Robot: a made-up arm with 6 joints. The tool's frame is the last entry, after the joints.
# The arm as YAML. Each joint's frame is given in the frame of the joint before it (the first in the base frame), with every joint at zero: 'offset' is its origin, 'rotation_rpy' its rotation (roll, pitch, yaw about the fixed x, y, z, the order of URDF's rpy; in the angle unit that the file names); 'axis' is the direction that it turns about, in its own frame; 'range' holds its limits. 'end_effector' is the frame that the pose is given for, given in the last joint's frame.
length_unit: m
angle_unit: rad
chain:
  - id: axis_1
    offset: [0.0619, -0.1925, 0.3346]
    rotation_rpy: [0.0, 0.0, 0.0]
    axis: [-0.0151, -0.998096, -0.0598]
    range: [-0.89, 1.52]
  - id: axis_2
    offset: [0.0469, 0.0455, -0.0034]
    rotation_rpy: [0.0, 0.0, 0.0]
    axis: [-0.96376, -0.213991, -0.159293]
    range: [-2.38, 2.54]
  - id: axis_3
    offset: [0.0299, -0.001, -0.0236]
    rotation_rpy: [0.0, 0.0, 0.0]
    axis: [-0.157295, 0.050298, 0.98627]
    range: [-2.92, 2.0]
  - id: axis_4
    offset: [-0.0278, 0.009, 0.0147]
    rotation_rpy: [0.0, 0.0, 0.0]
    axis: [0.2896, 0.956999, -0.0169]
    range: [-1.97, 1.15]
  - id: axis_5
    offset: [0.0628, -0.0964, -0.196]
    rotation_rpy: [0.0, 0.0, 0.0]
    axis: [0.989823, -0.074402, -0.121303]
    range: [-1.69, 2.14]
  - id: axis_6
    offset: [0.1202, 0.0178, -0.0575]
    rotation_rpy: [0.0, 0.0, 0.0]
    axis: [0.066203, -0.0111, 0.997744]
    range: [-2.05, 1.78]
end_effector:
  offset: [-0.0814, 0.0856, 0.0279]
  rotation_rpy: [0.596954, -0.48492, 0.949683]
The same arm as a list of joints. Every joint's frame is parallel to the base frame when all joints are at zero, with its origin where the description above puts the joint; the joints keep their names.
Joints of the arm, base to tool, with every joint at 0 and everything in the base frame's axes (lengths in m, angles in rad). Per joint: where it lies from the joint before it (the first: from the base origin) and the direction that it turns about. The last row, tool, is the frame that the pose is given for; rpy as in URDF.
axis_1: axis -0.0151 -0.998096 -0.0598 origin 0.0619 -0.1925 0.3346
axis_2: axis -0.96376 -0.213991 -0.159293 origin 0.0469 0.0455 -0.0034
axis_3: axis -0.157295 0.050298 0.98627 origin 0.0299 -0.001 -0.0236
axis_4: axis 0.2896 0.956999 -0.0169 origin -0.0278 0.009 0.0147
axis_5: axis 0.989823 -0.074402 -0.121303 origin 0.0628 -0.0964 -0.196
axis_6: axis 0.066203 -0.0111 0.997744 origin 0.1202 0.0178 -0.0575
tool: origin -0.0814 0.0856 0.0279 rpy 0.597 -0.4849 0.9497
Joint limits (rad, base to tool): -0.89..1.52 -2.38..2.54 -2.92..2 -1.97..1.15 -1.69..2.14 -2.05..1.78

